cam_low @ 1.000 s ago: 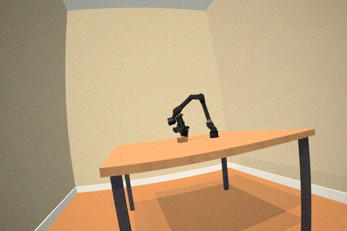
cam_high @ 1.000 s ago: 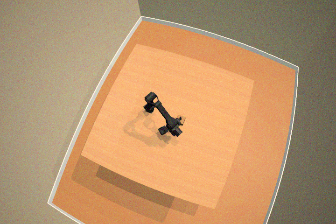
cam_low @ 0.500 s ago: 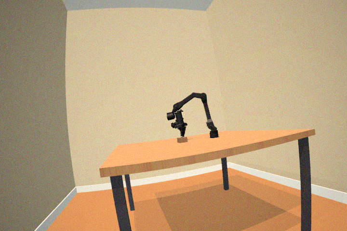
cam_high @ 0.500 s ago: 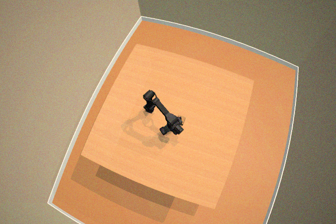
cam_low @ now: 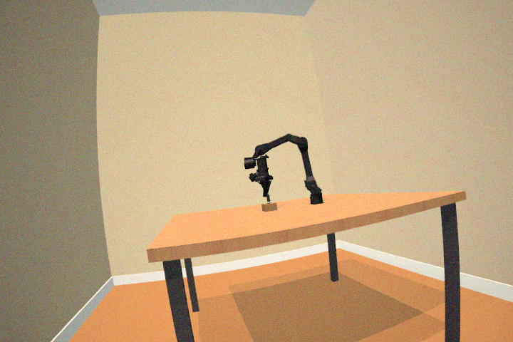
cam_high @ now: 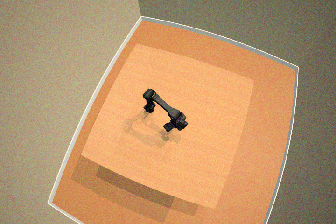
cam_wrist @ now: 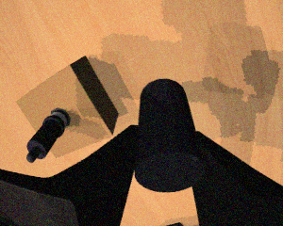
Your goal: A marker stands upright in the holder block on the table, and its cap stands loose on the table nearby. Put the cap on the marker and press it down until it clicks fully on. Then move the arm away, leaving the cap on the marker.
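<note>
My gripper tip is now 80 mm to the right of the marker, 20 mm short of it and 20 mm above it. The rest, counted from my gripper tip: tan holder block (80 mm to the left, 80 mm below, 20 mm ahead); then dark cap (10 mm ahead, 10 mm above).
</note>
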